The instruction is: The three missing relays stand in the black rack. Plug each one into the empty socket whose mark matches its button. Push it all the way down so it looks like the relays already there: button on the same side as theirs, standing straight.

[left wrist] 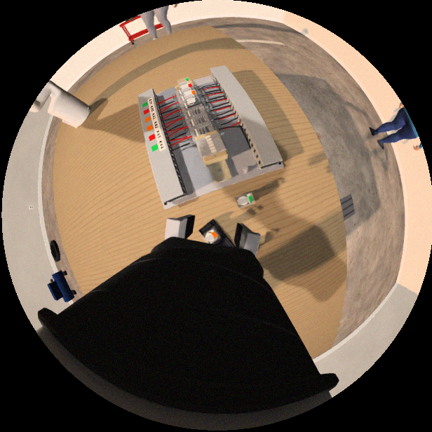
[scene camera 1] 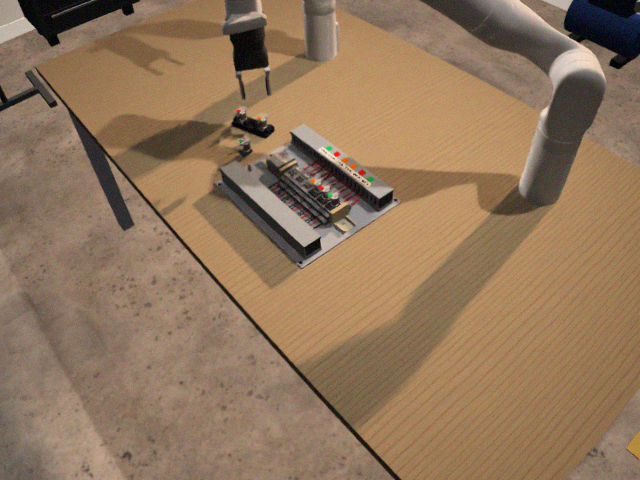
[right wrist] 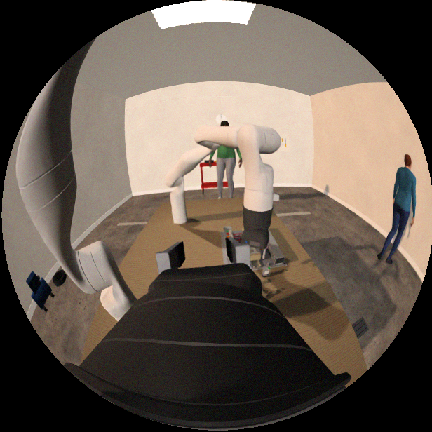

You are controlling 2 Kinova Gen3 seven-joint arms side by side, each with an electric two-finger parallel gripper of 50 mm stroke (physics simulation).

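Where they show: left gripper, fingertip midpoint: (scene camera 1: 256, 95); left arm's base, link origin: (scene camera 1: 539, 190); right arm's base, link origin: (scene camera 1: 321, 53).
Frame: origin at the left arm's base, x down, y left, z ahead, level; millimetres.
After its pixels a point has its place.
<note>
The black rack (scene camera 1: 252, 126) @[z 261, x -3, y -647 mm] (left wrist: 212, 223) holds a red-button relay (scene camera 1: 241, 115) @[z 278, x -40, y -662 mm] and an orange-button relay (scene camera 1: 262, 123) @[z 265, x -37, y -600 mm] (left wrist: 211, 236). A green-button relay (scene camera 1: 245, 147) @[z 345, x -28, y -574 mm] (left wrist: 244, 201) (right wrist: 266, 271) is on the table outside the rack, between rack and panel; it seems upright. My left gripper (scene camera 1: 255, 96) @[z 279, x -130, y -591 mm] (left wrist: 214, 227) is open and empty above the rack, its fingers either side of the orange-button relay in the left wrist view. Empty sockets (scene camera 1: 296, 176) @[z 343, x -33, y -408 mm] (left wrist: 200, 121) sit beside the installed orange, red and green relays (scene camera 1: 321, 190) @[z 366, x -68, y -312 mm] (left wrist: 190, 93). My right gripper (right wrist: 204, 248) is open and empty.
Two raised grey ducts (scene camera 1: 271, 209) @[z 453, x -43, y -370 mm] (scene camera 1: 338, 164) @[z 264, x -43, y -357 mm] flank the socket row on the panel; the one toward the arm bases carries a label strip (scene camera 1: 344, 166) @[z 262, x -45, y -342 mm] (left wrist: 156, 123) and coloured marks. Beige end blocks (scene camera 1: 339, 211) @[z 363, x -35, y -267 mm] (left wrist: 212, 147) close the row. Another white arm (scene camera 1: 550, 155) @[z 45, x -134, y 9 mm] stands on the table.
</note>
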